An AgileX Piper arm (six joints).
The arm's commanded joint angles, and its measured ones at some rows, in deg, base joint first. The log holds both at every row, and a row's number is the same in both.
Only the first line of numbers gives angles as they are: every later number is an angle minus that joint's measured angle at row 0.
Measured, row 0:
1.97, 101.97, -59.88, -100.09, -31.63, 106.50
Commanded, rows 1 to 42:
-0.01, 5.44, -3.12, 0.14, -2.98, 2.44
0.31, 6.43, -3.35, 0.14, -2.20, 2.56
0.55, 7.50, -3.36, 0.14, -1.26, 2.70
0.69, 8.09, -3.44, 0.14, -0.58, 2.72
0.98, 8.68, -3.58, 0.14, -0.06, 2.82
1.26, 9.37, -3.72, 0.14, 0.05, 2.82
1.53, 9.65, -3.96, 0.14, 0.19, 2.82
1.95, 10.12, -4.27, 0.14, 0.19, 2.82
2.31, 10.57, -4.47, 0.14, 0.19, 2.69
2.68, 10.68, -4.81, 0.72, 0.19, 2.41
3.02, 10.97, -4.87, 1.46, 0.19, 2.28
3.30, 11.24, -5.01, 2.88, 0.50, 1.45
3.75, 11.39, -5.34, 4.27, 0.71, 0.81
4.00, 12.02, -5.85, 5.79, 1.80, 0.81
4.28, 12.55, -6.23, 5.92, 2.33, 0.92
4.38, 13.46, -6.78, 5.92, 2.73, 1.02
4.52, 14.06, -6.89, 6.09, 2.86, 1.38
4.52, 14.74, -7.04, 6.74, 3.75, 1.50
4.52, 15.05, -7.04, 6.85, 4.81, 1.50
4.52, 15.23, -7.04, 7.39, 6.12, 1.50
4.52, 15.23, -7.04, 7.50, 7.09, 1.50
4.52, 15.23, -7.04, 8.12, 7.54, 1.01
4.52, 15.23, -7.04, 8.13, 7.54, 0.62
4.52, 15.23, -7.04, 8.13, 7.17, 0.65
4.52, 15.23, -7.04, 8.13, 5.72, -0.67
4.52, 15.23, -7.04, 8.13, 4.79, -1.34
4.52, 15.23, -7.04, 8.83, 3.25, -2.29
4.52, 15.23, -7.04, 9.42, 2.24, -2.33
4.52, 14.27, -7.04, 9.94, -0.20, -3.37
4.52, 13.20, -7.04, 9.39, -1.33, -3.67
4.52, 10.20, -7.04, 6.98, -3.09, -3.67
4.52, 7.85, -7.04, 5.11, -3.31, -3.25
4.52, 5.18, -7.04, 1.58, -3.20, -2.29
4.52, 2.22, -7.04, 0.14, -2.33, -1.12
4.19, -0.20, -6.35, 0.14, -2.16, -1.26
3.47, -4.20, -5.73, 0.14, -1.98, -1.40
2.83, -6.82, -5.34, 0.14, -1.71, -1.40
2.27, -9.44, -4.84, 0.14, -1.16, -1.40
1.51, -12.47, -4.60, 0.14, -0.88, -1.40
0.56, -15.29, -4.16, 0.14, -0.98, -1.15
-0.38, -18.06, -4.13, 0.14, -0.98, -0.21
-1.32, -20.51, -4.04, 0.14, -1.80, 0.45
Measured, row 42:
1.81, -11.07, -4.97, 0.90, -1.44, -1.15
